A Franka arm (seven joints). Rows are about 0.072 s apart.
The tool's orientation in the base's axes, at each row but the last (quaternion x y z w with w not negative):
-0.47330, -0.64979, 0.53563, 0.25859
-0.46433, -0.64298, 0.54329, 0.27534
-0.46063, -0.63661, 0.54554, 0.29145
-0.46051, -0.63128, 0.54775, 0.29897
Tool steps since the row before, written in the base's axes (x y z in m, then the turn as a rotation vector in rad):
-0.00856, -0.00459, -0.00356, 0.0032, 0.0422, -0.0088
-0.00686, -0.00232, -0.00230, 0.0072, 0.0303, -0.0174
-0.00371, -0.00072, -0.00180, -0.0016, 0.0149, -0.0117
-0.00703, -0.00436, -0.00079, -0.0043, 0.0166, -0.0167
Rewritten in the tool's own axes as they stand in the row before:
0.00009, 0.00056, 0.01033, 0.0378, 0.0084, -0.0192
0.00113, 0.00020, 0.00751, 0.0268, 0.0181, -0.0151
0.00109, 0.00075, 0.00397, 0.0157, 0.0105, -0.0022
-0.00107, -0.00092, 0.00819, 0.0189, 0.0147, 0.0006

